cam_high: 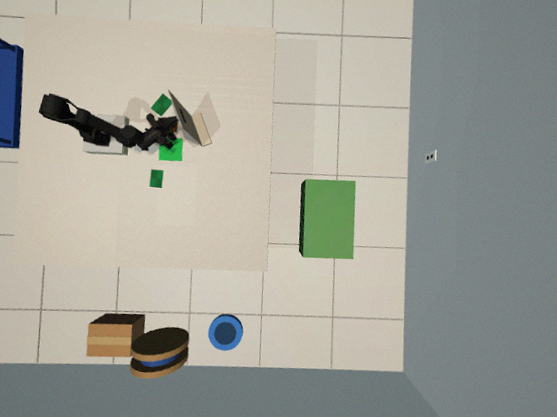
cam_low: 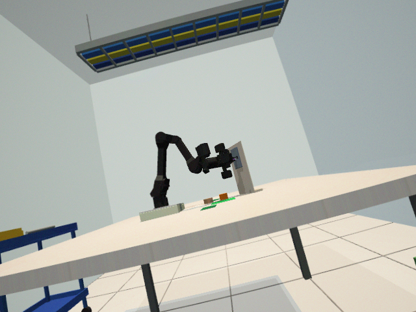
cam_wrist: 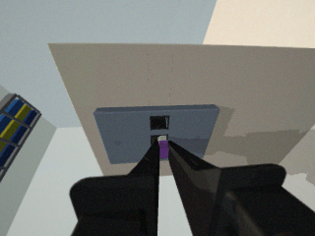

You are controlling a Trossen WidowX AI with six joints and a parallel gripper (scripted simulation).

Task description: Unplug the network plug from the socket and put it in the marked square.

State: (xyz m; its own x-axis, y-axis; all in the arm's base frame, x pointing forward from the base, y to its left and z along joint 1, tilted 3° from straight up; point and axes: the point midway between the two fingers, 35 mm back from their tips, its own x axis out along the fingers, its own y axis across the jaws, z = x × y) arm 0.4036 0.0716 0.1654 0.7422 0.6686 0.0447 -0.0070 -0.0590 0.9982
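Right now my gripper tip is 110 mm past the bright green marked square, 100 mm to the left of it and 200 mm above it. Round my gripper tip: network plug: 10 mm ahead; orange block: 110 mm behind, 20 mm to the left, 180 mm below; upright panel: 20 mm ahead, 10 mm to the left, 70 mm below.
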